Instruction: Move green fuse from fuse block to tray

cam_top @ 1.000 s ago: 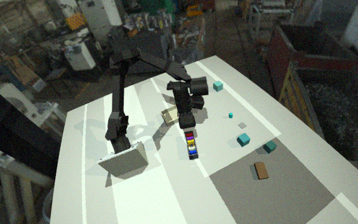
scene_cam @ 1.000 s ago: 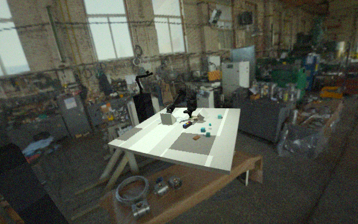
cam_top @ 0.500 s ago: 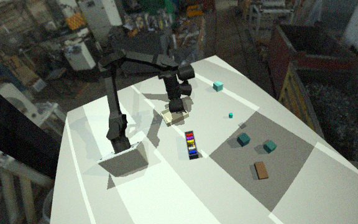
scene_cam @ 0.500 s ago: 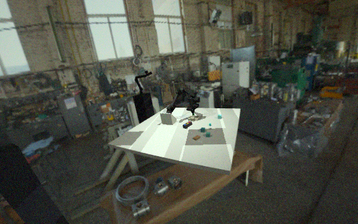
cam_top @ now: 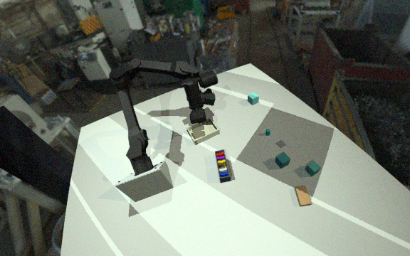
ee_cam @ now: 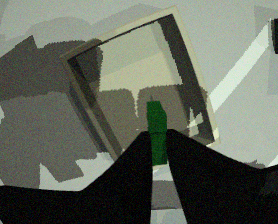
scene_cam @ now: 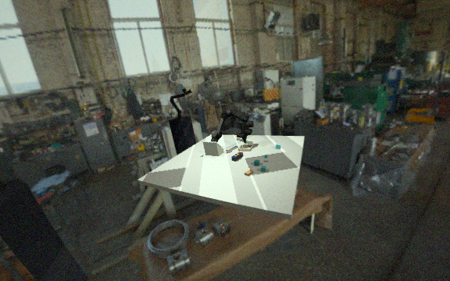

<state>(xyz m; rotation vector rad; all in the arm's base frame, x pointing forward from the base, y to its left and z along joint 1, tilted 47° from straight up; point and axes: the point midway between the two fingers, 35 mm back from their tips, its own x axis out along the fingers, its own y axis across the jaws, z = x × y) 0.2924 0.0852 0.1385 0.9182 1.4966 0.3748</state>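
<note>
Right now my gripper tip is 1 cm above the green fuse. From my gripper tip the other things lie so: teal cube (25 cm ahead, 18 cm to the right, 8 cm below); cream tray (9 cm below); grey tile (26 cm ahead, 26 cm to the right, 9 cm below).
</note>
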